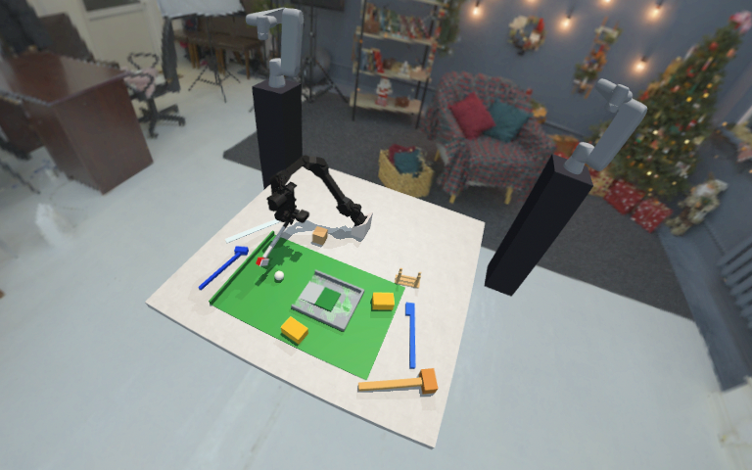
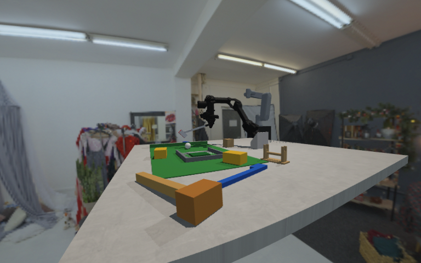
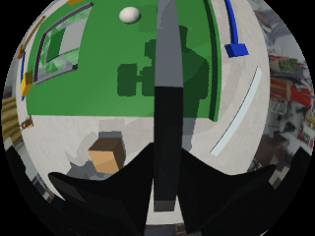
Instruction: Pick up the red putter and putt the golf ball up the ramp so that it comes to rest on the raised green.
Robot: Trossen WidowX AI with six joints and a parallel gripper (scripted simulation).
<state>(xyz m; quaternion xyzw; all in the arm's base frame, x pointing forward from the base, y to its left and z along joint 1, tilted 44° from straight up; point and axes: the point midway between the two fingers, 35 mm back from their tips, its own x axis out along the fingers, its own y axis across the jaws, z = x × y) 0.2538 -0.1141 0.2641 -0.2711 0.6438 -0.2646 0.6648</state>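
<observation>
Now: the tan cube 110 mm to the left of my gripper tip, 110 mm below it and 100 mm behind it. Round my gripper tip: white bar 230 mm to the right, 140 mm below, 10 mm ahead; then white golf ball 210 mm ahead, 120 mm below, 60 mm to the left; then blue putter 270 mm ahead, 200 mm to the right, 130 mm below.
</observation>
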